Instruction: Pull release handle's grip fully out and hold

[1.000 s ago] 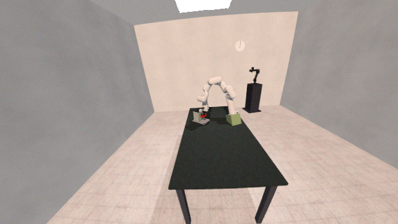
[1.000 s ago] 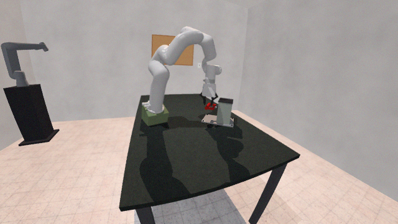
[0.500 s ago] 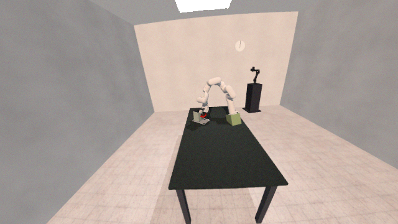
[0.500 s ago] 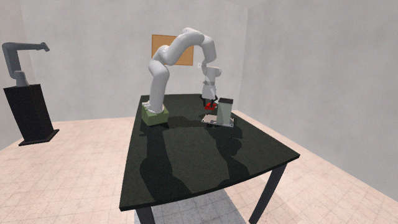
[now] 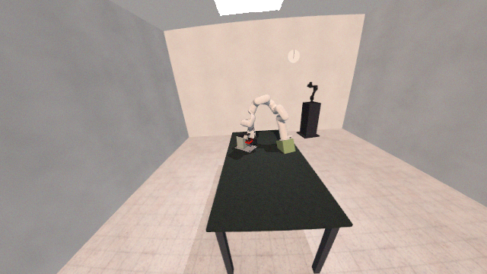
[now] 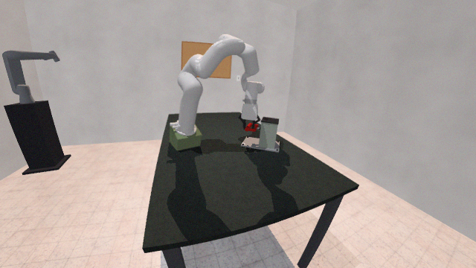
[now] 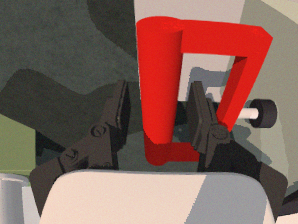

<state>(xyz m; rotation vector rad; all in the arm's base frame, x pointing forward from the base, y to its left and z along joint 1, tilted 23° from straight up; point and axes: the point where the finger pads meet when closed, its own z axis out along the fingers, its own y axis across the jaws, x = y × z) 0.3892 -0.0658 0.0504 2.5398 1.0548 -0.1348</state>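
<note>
My hand is 10 cm above the light baseplate, 7 cm to the left of it and 7 cm short of it.
</note>
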